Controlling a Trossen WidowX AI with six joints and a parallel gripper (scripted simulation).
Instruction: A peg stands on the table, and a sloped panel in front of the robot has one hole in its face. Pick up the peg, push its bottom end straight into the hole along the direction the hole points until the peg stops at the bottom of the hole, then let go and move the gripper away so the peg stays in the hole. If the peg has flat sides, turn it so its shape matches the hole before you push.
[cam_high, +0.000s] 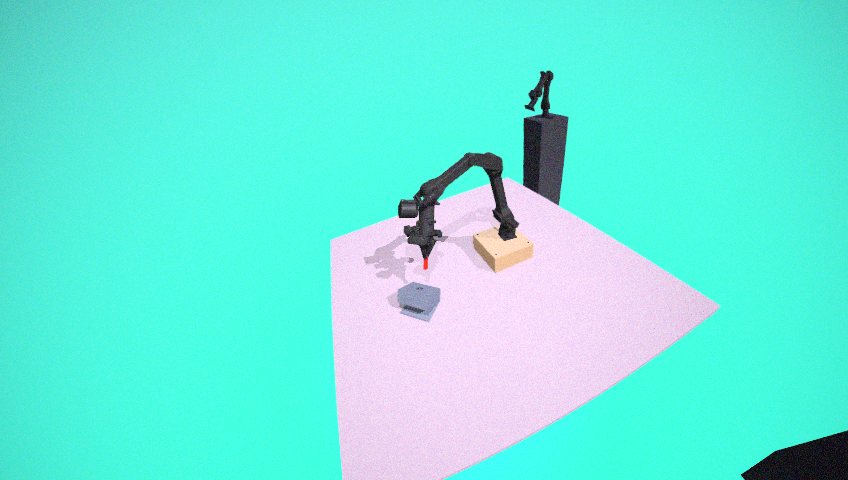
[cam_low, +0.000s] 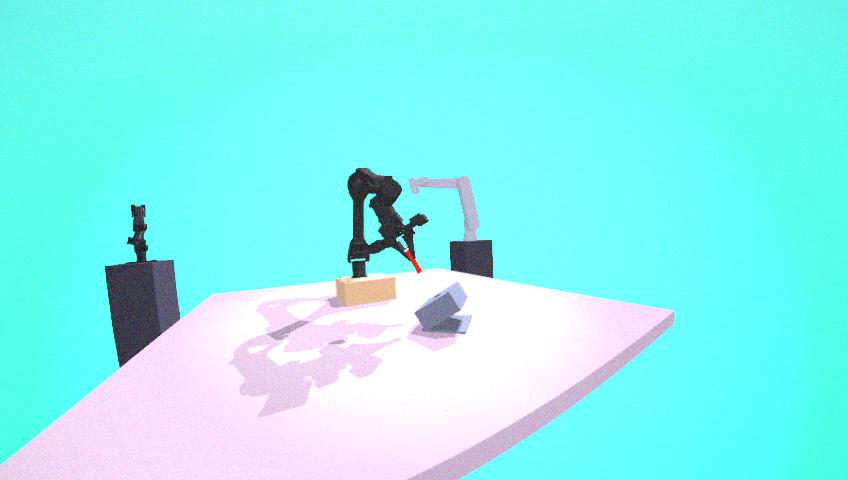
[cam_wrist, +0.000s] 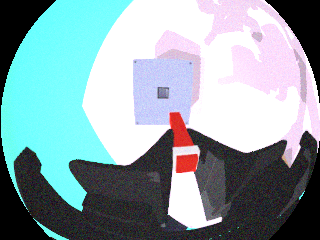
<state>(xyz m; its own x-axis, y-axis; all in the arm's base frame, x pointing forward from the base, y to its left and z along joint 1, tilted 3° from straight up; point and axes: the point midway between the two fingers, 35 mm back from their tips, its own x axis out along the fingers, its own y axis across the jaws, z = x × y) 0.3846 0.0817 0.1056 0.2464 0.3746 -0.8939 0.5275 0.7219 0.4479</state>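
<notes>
Right now the sloped panel is 12 cm below my gripper tip, 7 cm ahead of it and 6 cm to the left of it. The rest, counted from my gripper tip: red peg 1 cm to the right, 1 cm above.
</notes>
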